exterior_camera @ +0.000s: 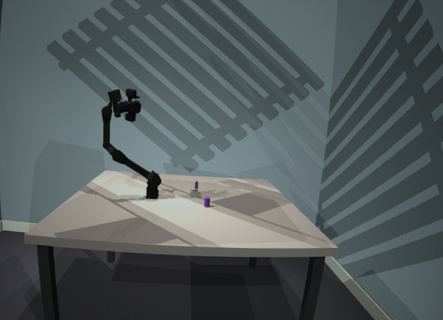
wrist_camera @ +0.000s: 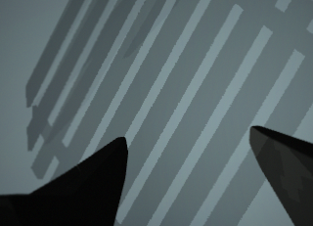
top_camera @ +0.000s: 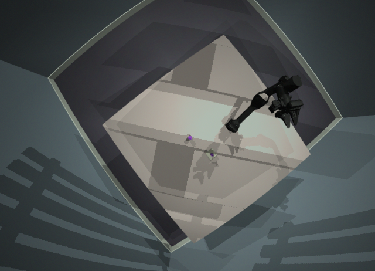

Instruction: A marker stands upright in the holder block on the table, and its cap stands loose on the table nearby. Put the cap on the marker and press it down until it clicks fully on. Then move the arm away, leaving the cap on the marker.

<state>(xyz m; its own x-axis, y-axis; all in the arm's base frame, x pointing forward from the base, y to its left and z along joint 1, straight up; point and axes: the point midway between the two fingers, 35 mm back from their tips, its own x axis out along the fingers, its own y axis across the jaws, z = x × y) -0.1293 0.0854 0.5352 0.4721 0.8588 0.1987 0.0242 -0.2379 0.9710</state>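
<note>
The purple cap is 520 mm below my gripper tip, 430 mm ahead of it and 230 mm to the right of it. Also, from my gripper tip: pale holder block (530 mm below, 370 mm ahead, 30 mm to the right).
</note>
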